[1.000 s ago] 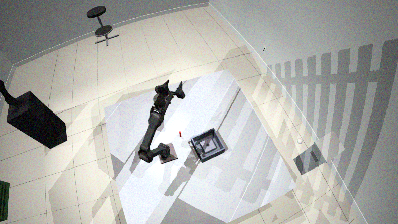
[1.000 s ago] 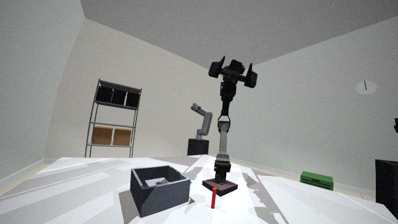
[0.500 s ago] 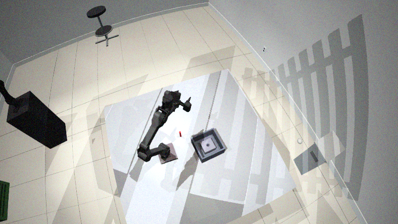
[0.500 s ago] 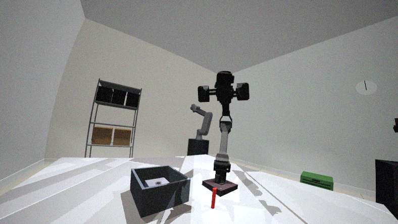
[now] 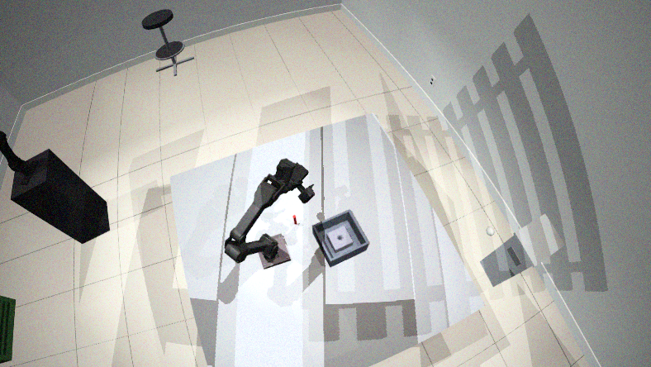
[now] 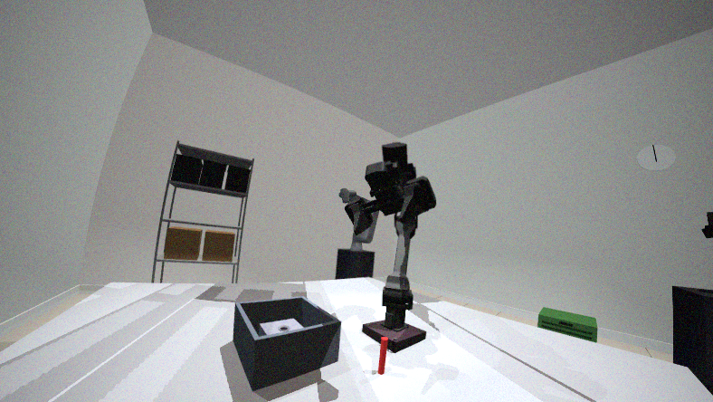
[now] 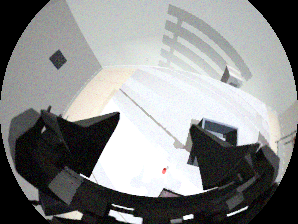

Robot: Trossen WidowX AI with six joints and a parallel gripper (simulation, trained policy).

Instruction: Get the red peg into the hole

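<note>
My gripper tip is now 90 mm past the red peg, 30 mm to the left of it and 270 mm above it. Round my gripper tip: grey box 50 mm ahead, 220 mm to the right, 290 mm below.
</note>
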